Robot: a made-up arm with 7 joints. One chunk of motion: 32 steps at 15 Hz.
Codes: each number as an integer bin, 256 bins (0 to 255) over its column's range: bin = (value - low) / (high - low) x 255, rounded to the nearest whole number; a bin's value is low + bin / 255 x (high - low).
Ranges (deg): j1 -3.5..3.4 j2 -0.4..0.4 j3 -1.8..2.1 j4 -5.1..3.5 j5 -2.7..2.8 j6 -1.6..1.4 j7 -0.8..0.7
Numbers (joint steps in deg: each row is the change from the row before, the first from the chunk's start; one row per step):
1: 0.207 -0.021 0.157 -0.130 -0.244 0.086 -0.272
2: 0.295 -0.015 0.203 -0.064 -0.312 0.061 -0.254
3: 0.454 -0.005 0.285 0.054 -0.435 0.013 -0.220
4: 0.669 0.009 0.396 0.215 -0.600 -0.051 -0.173
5: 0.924 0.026 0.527 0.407 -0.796 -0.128 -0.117
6: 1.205 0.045 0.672 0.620 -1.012 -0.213 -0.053
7: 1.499 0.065 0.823 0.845 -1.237 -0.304 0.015
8: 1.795 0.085 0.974 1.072 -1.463 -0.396 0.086
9: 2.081 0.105 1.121 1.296 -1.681 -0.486 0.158
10: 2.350 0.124 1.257 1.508 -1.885 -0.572 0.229
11: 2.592 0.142 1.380 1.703 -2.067 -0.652 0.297
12: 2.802 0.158 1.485 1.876 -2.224 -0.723 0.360
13: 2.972 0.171 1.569 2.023 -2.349 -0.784 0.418
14: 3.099 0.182 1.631 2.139 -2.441 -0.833 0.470
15: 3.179 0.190 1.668 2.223 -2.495 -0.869 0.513
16: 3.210 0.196 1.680 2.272 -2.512 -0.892 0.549
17: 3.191 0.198 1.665 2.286 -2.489 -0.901 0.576
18: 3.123 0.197 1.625 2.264 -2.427 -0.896 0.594
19: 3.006 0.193 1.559 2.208 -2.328 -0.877 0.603
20: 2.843 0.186 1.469 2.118 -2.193 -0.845 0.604
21: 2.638 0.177 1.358 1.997 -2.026 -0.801 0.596
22: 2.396 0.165 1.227 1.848 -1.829 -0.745 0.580
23: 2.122 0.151 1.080 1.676 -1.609 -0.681 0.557
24: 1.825 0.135 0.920 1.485 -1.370 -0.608 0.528
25: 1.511 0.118 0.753 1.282 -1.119 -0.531 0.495
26: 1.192 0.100 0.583 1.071 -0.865 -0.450 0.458
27: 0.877 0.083 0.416 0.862 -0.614 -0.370 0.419
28: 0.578 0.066 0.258 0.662 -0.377 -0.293 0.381
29: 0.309 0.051 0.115 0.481 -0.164 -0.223 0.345
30: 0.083 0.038 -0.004 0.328 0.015 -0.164 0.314
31: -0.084 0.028 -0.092 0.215 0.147 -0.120 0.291
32: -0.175 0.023 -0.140 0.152 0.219 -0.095 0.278
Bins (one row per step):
1: 137 121 128 147 114 143 90
2: 140 123 131 149 111 141 93
3: 146 126 136 153 105 137 99
4: 154 130 144 158 97 132 107
5: 163 136 152 163 88 125 116
6: 174 142 162 170 78 118 127
7: 185 148 172 176 68 110 139
8: 196 155 181 183 57 102 151
9: 206 161 191 190 47 95 163
10: 216 167 200 196 38 87 175
11: 225 173 208 202 29 81 186
12: 233 178 215 207 22 75 197
13: 239 182 220 211 16 69 207
14: 244 186 224 215 12 65 216
15: 247 188 227 217 10 62 223
16: 248 190 228 219 9 60 229
17: 247 191 227 219 10 59 234
18: 245 190 224 218 13 60 237
19: 240 189 220 217 17 61 239
20: 234 187 214 214 24 64 239
21: 227 184 206 210 31 68 237
22: 218 180 198 206 40 73 235
23: 208 176 188 201 51 78 231
24: 197 171 178 195 62 84 226
25: 185 165 167 189 73 91 220
26: 173 159 156 183 85 98 214
27: 162 154 145 177 97 105 207
28: 151 149 135 171 108 111 201
29: 141 144 125 165 118 117 195
30: 132 140 117 161 126 122 189
31: 126 136 112 158 132 126 185
32: 123 135 109 156 135 128 183

